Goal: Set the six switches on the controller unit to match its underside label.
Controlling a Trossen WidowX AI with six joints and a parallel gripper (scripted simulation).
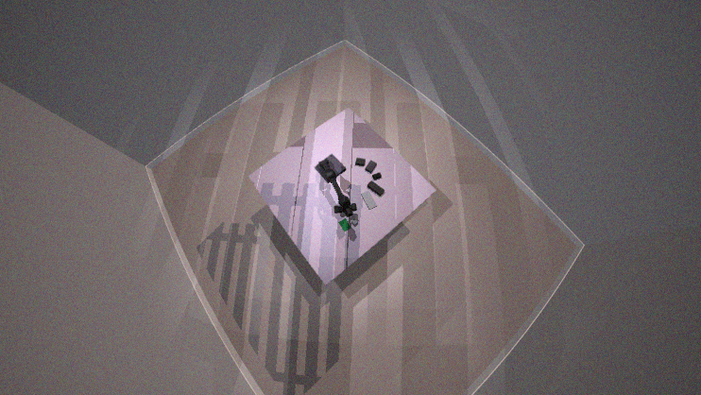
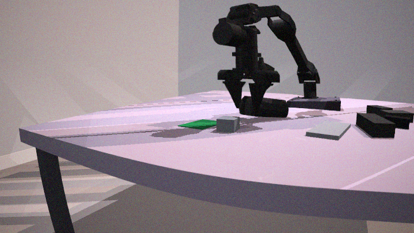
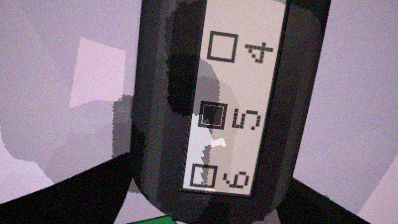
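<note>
My gripper tip is now 90 mm short of the flat green plate, 70 mm to the left of it and 30 mm above it. The rest, counted from my gripper tip: grey cube (120 mm ahead, 20 mm to the left, 20 mm below); then light grey slab (10 mm ahead, 230 mm to the left, 20 mm below).
</note>
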